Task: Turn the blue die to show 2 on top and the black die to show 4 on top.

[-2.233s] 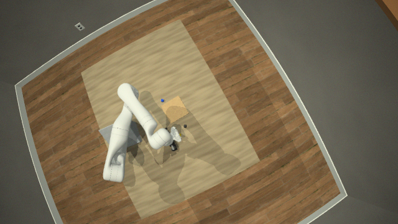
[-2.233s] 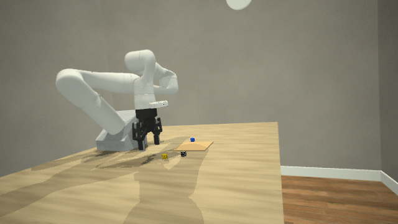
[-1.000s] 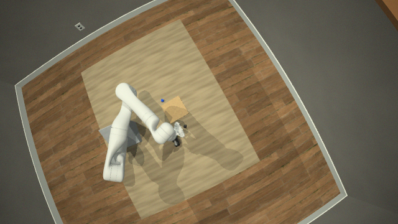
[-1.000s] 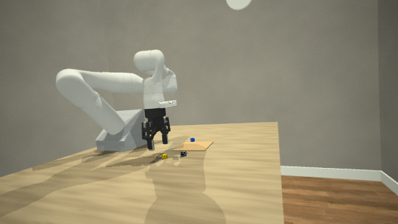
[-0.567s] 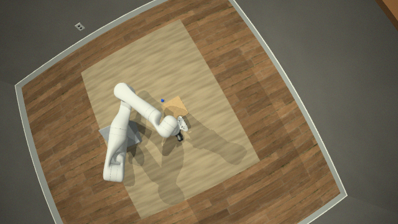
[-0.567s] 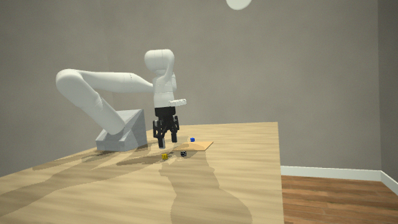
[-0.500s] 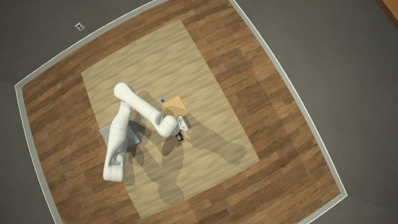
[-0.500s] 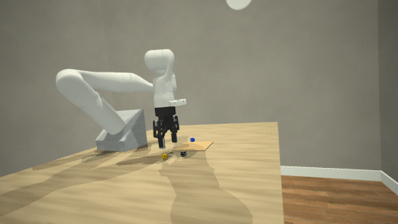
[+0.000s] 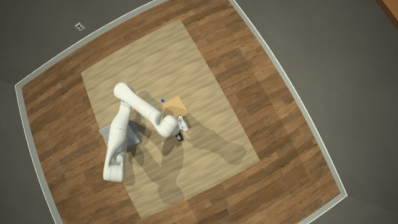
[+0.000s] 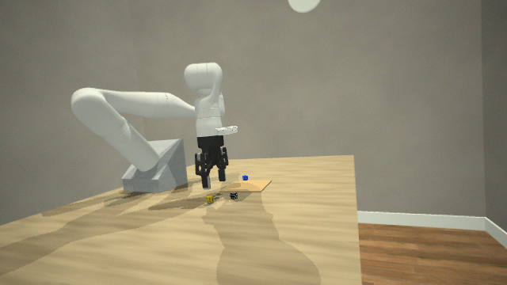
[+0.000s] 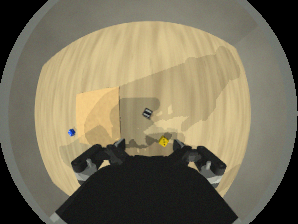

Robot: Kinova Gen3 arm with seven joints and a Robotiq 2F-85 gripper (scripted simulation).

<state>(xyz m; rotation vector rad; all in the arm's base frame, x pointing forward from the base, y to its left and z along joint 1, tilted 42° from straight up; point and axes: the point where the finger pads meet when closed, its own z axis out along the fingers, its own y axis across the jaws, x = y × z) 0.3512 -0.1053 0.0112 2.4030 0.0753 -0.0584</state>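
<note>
Now: hand 40 mm above the yellow die and 30 mm to the left of it. The rest, counted from my hand: black die (50 mm ahead, 40 mm below, 10 mm to the left); then tan mat (140 mm to the left, 40 mm below, 30 mm ahead); then blue die (230 mm to the left, 40 mm below, 20 mm behind).
</note>
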